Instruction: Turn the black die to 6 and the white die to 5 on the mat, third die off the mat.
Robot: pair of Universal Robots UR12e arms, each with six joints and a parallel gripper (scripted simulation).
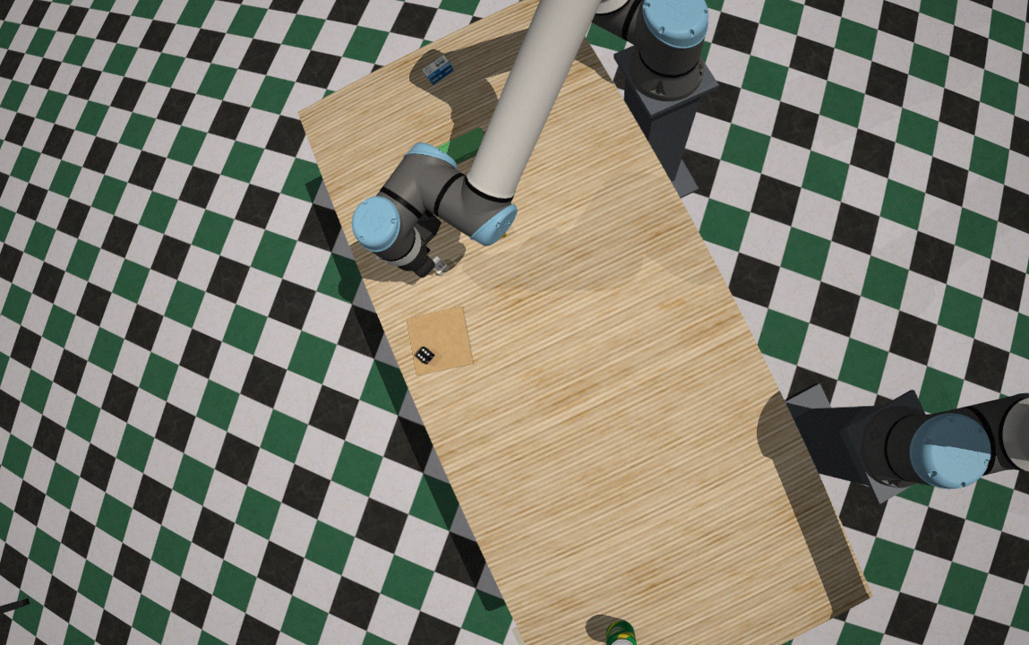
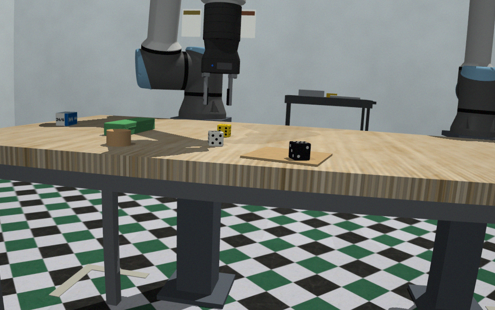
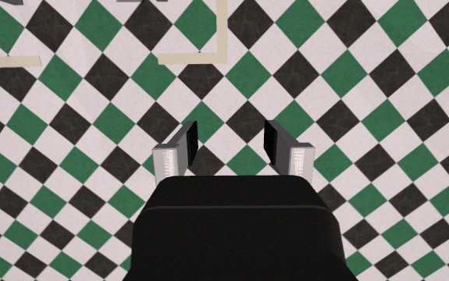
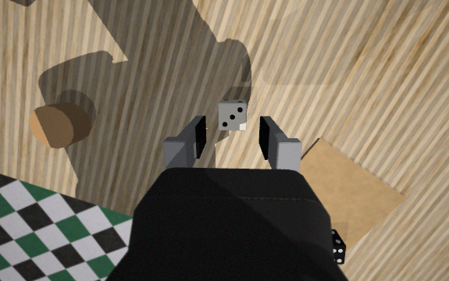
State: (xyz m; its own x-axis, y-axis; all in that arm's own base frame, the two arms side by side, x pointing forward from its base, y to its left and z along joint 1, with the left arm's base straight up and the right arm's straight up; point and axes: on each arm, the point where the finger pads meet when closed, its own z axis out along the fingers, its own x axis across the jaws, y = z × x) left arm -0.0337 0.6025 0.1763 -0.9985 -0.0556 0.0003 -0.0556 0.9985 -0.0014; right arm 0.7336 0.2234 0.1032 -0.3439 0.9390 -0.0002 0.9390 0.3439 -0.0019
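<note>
The white die is 90 mm below my right hand. Also, from my right hand: brown cylinder 190 mm to the right, 90 mm below, 70 mm ahead; then yellow die 160 mm behind, 90 mm below, 10 mm to the right; then tan mat 150 mm to the left, 100 mm below, 90 mm ahead.
</note>
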